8 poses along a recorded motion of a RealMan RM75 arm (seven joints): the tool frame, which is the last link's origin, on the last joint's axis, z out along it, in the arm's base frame.
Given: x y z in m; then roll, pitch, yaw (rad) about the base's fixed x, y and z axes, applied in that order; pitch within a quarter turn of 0, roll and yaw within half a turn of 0.
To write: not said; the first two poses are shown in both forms.
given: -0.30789, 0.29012, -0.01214, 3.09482, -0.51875, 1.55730
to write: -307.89, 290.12, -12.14, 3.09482, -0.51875, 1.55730
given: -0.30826, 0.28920, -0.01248, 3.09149, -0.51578, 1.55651
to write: -308.26, 289.20, -12.48, 3.09149, -0.51578, 1.55651
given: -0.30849, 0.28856, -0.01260, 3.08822, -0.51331, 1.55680
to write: -308.49, 288.56, -12.60, 3.08822, -0.51331, 1.55680
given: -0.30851, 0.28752, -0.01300, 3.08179, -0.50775, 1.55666
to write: -308.51, 287.52, -13.00, 3.08179, -0.50775, 1.55666
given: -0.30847, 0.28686, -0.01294, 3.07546, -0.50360, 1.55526
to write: -308.47, 286.86, -12.94, 3.07546, -0.50360, 1.55526
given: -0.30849, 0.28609, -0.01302, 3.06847, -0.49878, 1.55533
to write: -308.49, 286.09, -13.02, 3.06847, -0.49878, 1.55533
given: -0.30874, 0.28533, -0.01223, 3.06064, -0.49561, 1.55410
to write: -308.74, 285.33, -12.23, 3.06064, -0.49561, 1.55410
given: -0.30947, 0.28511, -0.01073, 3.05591, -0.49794, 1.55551
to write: -309.47, 285.11, -10.73, 3.05591, -0.49794, 1.55551
